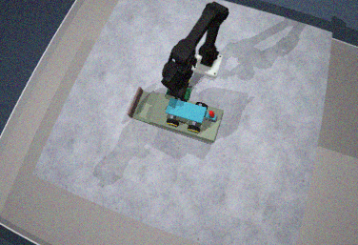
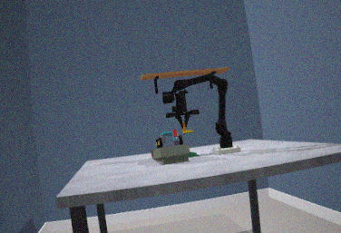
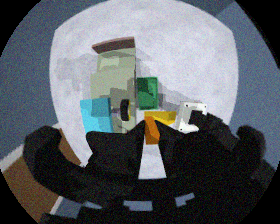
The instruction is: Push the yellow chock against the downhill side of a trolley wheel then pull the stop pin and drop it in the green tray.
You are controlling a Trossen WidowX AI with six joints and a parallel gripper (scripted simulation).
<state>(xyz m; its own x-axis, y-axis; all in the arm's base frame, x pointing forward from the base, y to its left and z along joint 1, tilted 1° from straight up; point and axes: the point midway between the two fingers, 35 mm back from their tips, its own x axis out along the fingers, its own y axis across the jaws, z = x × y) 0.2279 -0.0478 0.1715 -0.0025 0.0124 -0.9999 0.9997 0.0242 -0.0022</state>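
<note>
My gripper tip is now 80 mm short of the red-headed stop pin, 160 mm to the right of it and 40 mm above it. The rest, counted from my gripper tip: brown ramp lip (110 mm ahead, 220 mm to the right, 140 mm below); trolley (100 mm ahead, 50 mm to the left, 50 mm below); yellow chock (20 mm behind, 10 mm below).
</note>
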